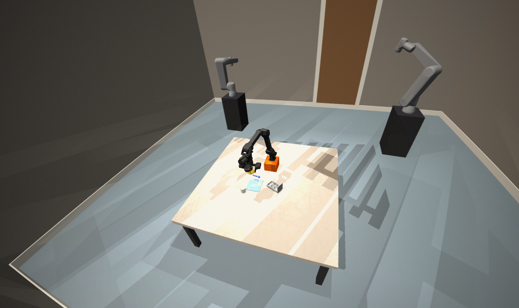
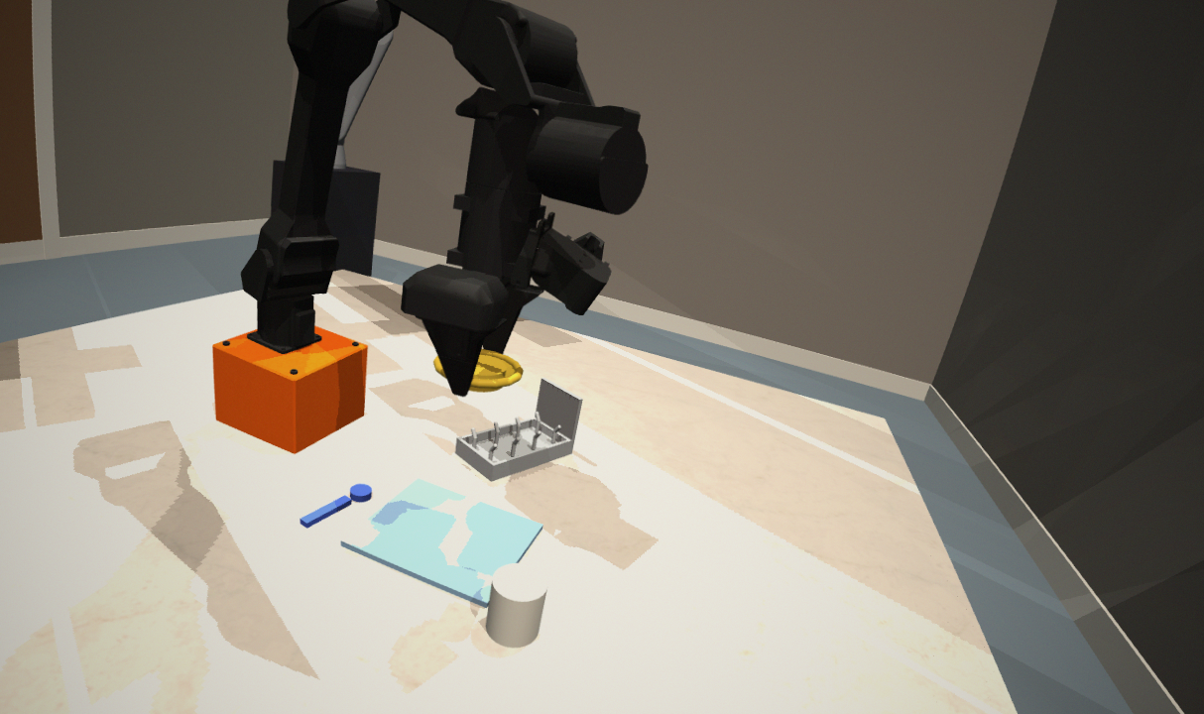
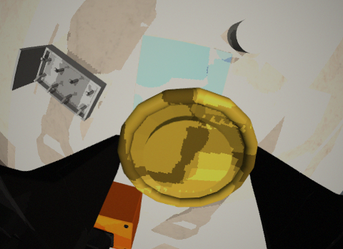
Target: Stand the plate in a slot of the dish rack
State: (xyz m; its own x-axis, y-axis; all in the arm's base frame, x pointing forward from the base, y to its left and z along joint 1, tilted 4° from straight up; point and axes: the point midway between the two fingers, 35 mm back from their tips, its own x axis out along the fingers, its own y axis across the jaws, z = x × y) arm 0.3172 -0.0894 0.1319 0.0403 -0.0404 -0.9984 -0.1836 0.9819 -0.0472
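My gripper tip is 4 cm past the grey dish rack, 20 cm to the right of it and 15 cm above it. Round my gripper tip: light blue mat (2 cm behind, 1 cm to the left, 18 cm below); then white cup (9 cm ahead, 6 cm to the right, 15 cm below); then yellow plate (1 cm above).
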